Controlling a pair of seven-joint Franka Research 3 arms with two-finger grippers.
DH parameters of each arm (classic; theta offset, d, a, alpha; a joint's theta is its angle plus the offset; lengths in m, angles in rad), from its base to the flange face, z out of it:
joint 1: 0 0.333 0 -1.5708
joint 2: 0 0 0 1.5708
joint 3: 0 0.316 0.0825 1.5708
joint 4: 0 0 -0.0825 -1.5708
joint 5: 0 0.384 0 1.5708
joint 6: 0 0 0.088 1.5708
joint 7: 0 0.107 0 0
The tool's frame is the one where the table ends.
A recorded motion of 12 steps. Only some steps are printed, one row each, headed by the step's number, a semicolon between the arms.
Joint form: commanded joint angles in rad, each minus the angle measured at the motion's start. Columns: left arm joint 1, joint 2, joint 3, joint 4, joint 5, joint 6, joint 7; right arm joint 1, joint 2, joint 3, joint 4, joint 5, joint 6, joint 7.
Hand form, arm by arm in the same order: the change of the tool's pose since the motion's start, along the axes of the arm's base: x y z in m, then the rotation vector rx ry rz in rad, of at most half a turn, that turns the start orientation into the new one. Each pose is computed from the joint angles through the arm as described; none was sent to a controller.
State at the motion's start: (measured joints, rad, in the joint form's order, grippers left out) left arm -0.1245 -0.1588 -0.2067 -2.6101 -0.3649 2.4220 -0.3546; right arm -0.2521 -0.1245 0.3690 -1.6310 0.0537 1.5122 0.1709
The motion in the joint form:
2: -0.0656 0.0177 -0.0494 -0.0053 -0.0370 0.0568 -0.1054; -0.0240 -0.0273 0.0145 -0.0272 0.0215 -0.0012 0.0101
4: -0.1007 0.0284 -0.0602 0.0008 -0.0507 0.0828 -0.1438; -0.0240 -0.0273 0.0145 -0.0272 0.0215 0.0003 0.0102
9: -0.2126 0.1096 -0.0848 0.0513 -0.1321 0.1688 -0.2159; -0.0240 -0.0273 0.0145 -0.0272 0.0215 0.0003 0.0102
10: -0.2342 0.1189 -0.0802 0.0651 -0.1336 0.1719 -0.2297; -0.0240 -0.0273 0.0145 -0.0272 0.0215 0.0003 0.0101
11: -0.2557 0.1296 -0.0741 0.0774 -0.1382 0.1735 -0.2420; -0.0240 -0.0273 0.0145 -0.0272 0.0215 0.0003 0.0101
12: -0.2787 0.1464 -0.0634 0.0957 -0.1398 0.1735 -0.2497; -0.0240 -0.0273 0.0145 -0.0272 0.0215 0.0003 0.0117
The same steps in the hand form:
2: -0.0142 -0.0437 -0.0055 -0.0081 -0.0056 0.0292; -0.0079 -0.0002 -0.0005 0.0091 0.0049 -0.0199
4: -0.0185 -0.0621 -0.0056 -0.0167 -0.0145 0.0370; -0.0078 -0.0002 -0.0003 0.0093 0.0034 -0.0200
9: -0.0281 -0.1218 -0.0138 -0.0738 -0.0192 0.0557; -0.0078 -0.0002 -0.0003 0.0093 0.0034 -0.0200
10: -0.0286 -0.1310 -0.0123 -0.0800 -0.0199 0.0538; -0.0078 -0.0002 -0.0003 0.0093 0.0034 -0.0199
11: -0.0296 -0.1393 -0.0121 -0.0859 -0.0160 0.0545; -0.0078 -0.0002 -0.0003 0.0093 0.0034 -0.0199
12: -0.0285 -0.1477 -0.0125 -0.0914 -0.0117 0.0510; -0.0078 -0.0002 -0.0003 0.0093 0.0034 -0.0215

